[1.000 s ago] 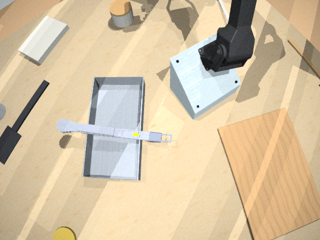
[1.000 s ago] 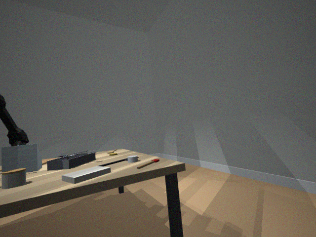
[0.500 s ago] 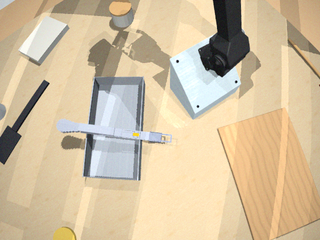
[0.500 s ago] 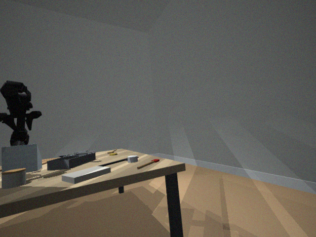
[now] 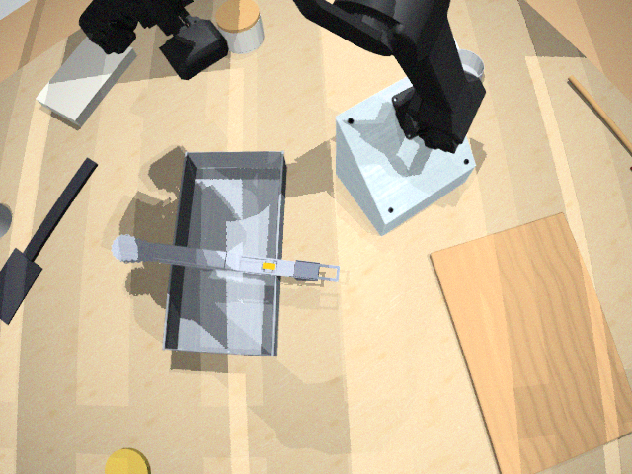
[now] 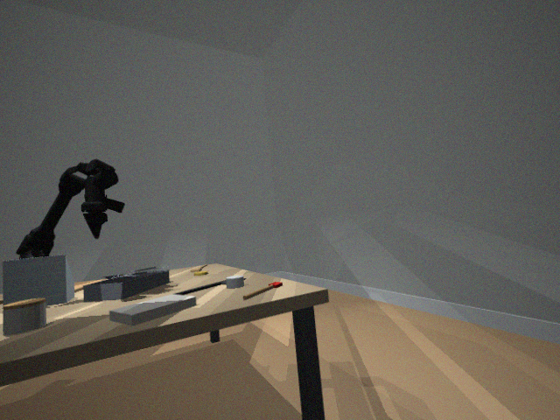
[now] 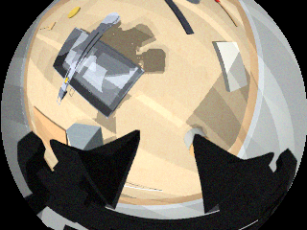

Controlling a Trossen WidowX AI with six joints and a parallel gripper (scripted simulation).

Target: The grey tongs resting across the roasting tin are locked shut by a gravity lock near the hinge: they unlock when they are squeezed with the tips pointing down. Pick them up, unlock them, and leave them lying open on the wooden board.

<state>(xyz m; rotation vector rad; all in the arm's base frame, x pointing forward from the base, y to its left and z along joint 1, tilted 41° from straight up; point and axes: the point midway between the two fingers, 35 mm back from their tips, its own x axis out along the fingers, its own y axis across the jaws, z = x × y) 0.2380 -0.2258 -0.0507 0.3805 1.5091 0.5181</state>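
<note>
The yellow lock piece lies 4 cm ahead of my gripper tip, 27 cm to the left of it and 16 cm below it. The rest, counted from my gripper tip: lidded jar: 13 cm behind, 16 cm to the right, 19 cm below; then white slab: 17 cm ahead, 27 cm to the right, 21 cm below; then roasting tin: 8 cm ahead, 21 cm to the left, 20 cm below.
</note>
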